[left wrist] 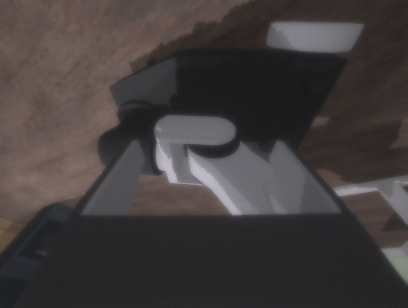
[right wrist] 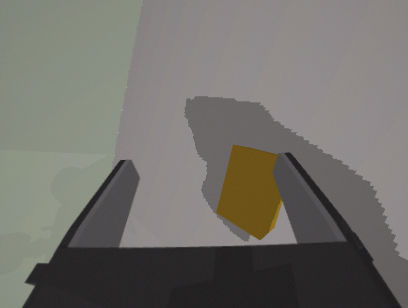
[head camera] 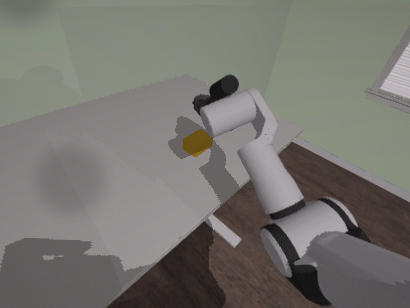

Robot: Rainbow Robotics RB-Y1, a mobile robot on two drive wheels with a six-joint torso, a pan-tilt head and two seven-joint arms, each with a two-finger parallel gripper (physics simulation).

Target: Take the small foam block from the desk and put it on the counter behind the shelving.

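Frame: origin at the robot's base, x ahead, y left, z up, level; millimetres.
Seen in the pictures: left gripper, fingertip midpoint: (left wrist: 207, 149); right gripper, fingertip midpoint: (right wrist: 204, 165).
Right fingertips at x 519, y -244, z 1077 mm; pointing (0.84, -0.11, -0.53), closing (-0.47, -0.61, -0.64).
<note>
A point is followed by its place in that frame.
The small orange-yellow foam block (head camera: 197, 142) {x 479, y -208, z 996 mm} (right wrist: 248, 190) {x 502, y -221, z 996 mm} lies on the grey desk (head camera: 125, 130) {x 659, y 20, z 951 mm} (right wrist: 300, 60) {x 585, y -359, z 951 mm}, within the shadow of my right arm. My right gripper (right wrist: 204, 165) {x 519, y -244, z 1077 mm} is open and empty above the desk. In the right wrist view the block shows between the fingertips, close to the finger at the picture's right, which covers part of its edge. Whether they touch I cannot tell. In the head camera my right fingers are largely hidden behind the wrist. My left gripper (left wrist: 207, 149) {x -226, y 218, z 508 mm} is open, with nothing held between its fingers. The counter and the shelving do not show clearly.
The desk's edge runs along the wood floor (head camera: 320, 175) {x 915, y -1718, z 1 mm}, with a white leg piece (head camera: 225, 231) below it. Pale green walls (head camera: 335, 60) {x 1436, y -1810, z 965 mm} stand behind the desk. In the left wrist view, dark and white robot base parts show, and a dark blue object (left wrist: 42, 230) {x -2227, y -1506, z 219 mm} is at lower left.
</note>
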